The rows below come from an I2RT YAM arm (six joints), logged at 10 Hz.
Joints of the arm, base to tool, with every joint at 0 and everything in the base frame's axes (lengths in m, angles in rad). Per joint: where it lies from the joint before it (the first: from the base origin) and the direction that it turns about. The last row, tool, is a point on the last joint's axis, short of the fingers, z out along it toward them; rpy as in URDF.
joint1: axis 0 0 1 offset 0 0 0.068
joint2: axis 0 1 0 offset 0.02 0.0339 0.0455
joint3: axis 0 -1 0 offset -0.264 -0.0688 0
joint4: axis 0 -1 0 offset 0.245 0.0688 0.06
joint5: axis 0 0 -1 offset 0.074 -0.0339 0.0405
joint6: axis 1 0 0 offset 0.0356 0 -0.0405
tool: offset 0 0 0 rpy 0 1.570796 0
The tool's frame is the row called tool.
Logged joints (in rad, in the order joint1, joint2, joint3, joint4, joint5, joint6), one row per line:
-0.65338, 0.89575, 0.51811, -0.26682, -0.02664, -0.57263
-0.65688, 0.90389, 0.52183, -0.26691, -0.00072, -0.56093
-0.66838, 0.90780, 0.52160, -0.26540, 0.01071, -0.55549
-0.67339, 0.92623, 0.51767, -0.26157, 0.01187, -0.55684
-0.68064, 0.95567, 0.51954, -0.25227, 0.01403, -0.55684
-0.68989, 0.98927, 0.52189, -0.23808, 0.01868, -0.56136
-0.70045, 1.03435, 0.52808, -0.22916, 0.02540, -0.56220
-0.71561, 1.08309, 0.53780, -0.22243, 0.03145, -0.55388
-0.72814, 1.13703, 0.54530, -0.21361, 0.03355, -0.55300
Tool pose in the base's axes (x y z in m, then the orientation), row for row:
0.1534, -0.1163, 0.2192, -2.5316, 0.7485, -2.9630
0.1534, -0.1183, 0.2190, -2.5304, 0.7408, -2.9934
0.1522, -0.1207, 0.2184, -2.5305, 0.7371, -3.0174
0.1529, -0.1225, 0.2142, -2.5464, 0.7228, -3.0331
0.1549, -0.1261, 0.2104, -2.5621, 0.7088, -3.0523
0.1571, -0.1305, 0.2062, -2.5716, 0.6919, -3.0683
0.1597, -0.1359, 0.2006, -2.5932, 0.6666, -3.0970
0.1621, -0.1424, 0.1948, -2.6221, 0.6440, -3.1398
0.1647, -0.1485, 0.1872, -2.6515, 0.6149, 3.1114
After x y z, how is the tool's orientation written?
As angles about the fixed x, y, z axes (roll, pitch, yaw), in radians.
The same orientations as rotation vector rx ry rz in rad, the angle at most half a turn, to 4 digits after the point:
0.0773, 2.2915, -0.6338
0.1101, 2.3007, -0.6536
0.1365, 2.3060, -0.6669
0.1424, 2.3249, -0.6612
0.1531, 2.3437, -0.6568
0.1623, 2.3632, -0.6586
0.1794, 2.3948, -0.6537
0.2129, 2.4264, -0.6440
0.2331, 2.4634, -0.6286

